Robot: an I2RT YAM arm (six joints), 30 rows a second.
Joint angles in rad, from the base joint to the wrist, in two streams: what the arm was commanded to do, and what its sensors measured. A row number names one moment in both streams.
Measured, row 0:
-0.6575, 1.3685, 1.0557, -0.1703, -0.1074, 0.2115
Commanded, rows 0 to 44:
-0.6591, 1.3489, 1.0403, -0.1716, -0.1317, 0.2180
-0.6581, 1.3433, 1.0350, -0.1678, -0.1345, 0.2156
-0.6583, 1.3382, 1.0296, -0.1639, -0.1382, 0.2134
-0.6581, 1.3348, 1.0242, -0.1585, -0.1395, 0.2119
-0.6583, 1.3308, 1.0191, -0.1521, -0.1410, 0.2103
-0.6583, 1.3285, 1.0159, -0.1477, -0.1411, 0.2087
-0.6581, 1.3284, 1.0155, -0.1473, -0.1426, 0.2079
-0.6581, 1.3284, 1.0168, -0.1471, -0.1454, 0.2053
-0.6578, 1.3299, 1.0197, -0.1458, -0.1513, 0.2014
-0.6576, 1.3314, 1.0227, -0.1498, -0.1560, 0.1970
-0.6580, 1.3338, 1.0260, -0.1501, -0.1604, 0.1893
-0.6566, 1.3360, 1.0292, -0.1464, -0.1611, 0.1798
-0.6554, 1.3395, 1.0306, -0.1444, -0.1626, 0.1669
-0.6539, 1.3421, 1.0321, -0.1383, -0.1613, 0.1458
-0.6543, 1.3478, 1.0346, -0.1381, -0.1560, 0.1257
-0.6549, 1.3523, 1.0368, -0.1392, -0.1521, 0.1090
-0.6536, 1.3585, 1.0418, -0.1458, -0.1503, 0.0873
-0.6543, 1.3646, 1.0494, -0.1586, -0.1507, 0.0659
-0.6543, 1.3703, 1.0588, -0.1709, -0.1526, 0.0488
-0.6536, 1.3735, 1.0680, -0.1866, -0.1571, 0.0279
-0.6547, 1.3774, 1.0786, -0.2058, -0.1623, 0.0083
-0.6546, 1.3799, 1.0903, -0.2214, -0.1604, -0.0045
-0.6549, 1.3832, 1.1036, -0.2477, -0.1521, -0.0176
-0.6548, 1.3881, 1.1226, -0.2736, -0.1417, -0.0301
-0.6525, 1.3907, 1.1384, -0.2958, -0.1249, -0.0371
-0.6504, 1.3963, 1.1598, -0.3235, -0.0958, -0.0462
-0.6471, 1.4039, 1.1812, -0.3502, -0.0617, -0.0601
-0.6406, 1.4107, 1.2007, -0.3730, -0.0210, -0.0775
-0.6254, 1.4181, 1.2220, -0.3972, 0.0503, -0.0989
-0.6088, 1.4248, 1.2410, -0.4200, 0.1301, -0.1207
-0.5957, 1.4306, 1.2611, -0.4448, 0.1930, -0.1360
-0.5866, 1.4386, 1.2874, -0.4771, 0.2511, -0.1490
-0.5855, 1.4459, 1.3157, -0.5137, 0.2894, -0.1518
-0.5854, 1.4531, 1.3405, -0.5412, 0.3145, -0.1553
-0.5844, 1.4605, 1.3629, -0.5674, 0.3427, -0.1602
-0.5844, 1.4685, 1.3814, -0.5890, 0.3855, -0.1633
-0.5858, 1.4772, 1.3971, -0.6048, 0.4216, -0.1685
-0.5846, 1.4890, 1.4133, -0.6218, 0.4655, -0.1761
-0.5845, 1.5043, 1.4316, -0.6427, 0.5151, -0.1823
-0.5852, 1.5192, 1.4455, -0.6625, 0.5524, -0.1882
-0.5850, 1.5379, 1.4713, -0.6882, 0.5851, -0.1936
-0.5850, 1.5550, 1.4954, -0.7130, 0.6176, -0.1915
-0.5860, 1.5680, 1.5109, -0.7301, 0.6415, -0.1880
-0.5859, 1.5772, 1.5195, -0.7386, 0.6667, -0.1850
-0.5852, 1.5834, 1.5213, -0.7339, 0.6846, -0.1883
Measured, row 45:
-0.5854, 1.5684, 1.5002, -0.6636, 0.5484, -0.1692
